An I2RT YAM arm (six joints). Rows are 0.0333 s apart.
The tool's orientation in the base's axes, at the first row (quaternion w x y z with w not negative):
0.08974, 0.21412, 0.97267, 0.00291
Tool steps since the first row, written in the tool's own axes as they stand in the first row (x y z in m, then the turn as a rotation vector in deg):
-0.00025, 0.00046, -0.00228, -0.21, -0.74, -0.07
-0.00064, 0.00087, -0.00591, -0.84, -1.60, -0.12
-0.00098, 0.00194, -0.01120, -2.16, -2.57, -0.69
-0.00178, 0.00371, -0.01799, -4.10, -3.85, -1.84
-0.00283, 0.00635, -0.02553, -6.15, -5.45, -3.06
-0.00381, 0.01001, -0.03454, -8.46, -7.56, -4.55
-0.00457, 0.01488, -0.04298, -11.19, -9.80, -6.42
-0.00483, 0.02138, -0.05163, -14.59, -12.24, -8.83
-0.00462, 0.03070, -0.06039, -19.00, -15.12, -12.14
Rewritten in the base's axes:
0.00001, 0.00039, 0.00231, -0.13, -0.76, 0.07
-0.00011, 0.00072, 0.00596, 0.06, -1.80, 0.19
-0.00029, 0.00172, 0.01127, 0.74, -3.21, 0.94
-0.00003, 0.00322, 0.01817, 1.73, -5.15, 2.35
0.00068, 0.00542, 0.02589, 2.68, -7.41, 3.84
0.00149, 0.00863, 0.03508, 3.60, -10.25, 5.61
0.00271, 0.01302, 0.04374, 4.78, -13.36, 7.82
0.00413, 0.01910, 0.05258, 6.37, -16.91, 10.68
0.00628, 0.02794, 0.06157, 8.53, -21.26, 14.57

